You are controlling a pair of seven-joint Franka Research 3 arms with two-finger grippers.
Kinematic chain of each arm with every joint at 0, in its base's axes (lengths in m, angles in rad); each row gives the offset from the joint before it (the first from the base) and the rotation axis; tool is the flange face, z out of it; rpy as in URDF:
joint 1: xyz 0 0 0.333 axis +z
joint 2: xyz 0 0 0 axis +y
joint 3: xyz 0 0 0.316 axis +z
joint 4: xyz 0.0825 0 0 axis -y
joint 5: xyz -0.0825 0 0.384 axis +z
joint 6: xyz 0 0 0 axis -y
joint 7: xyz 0.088 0 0 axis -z
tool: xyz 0 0 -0.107 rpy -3.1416 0 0
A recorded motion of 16 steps. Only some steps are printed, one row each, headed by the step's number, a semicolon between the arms.
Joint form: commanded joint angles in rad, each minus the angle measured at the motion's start. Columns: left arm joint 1, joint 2, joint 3, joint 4, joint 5, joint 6, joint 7; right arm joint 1, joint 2, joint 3, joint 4, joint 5, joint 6, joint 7.
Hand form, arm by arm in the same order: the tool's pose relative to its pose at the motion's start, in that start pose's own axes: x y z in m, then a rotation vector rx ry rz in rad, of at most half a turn. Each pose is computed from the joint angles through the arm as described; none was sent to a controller.
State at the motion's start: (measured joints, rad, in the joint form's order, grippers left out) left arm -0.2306 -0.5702 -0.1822 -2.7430 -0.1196 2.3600 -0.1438; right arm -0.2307 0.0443 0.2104 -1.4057 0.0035 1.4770 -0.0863
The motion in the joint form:
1: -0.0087 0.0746 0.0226 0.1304 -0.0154 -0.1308 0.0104; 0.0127 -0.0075 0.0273 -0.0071 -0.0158 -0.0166 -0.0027
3: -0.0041 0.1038 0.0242 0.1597 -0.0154 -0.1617 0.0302; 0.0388 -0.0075 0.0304 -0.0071 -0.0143 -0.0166 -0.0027
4: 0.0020 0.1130 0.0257 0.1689 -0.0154 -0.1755 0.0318; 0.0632 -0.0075 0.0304 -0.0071 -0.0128 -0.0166 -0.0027
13: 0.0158 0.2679 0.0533 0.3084 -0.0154 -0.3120 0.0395; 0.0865 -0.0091 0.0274 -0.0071 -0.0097 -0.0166 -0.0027
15: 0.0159 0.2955 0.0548 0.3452 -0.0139 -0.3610 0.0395; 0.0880 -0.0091 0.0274 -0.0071 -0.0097 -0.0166 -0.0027
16: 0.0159 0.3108 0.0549 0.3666 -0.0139 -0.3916 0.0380; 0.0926 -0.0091 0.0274 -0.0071 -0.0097 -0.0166 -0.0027
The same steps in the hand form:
1: 0.0269 0.0064 -0.0155 -0.0271 -0.0792 -0.0020; -0.0026 -0.0209 0.0007 -0.0140 -0.0176 -0.0411
3: 0.0331 0.0062 -0.0136 -0.0284 -0.1100 0.0139; -0.0020 -0.0372 0.0009 -0.0118 -0.0176 -0.0705
4: 0.0351 0.0039 -0.0127 -0.0280 -0.1236 0.0088; -0.0018 -0.0508 0.0010 -0.0098 -0.0176 -0.0950
13: 0.0664 -0.0043 0.0044 -0.0395 -0.2759 -0.0148; -0.0024 -0.0626 0.0003 -0.0069 -0.0161 -0.1157
15: 0.0720 -0.0032 0.0047 -0.0389 -0.3158 -0.0123; -0.0024 -0.0634 0.0003 -0.0068 -0.0161 -0.1172
16: 0.0748 -0.0021 0.0046 -0.0386 -0.3405 -0.0118; -0.0025 -0.0660 0.0003 -0.0067 -0.0161 -0.1218

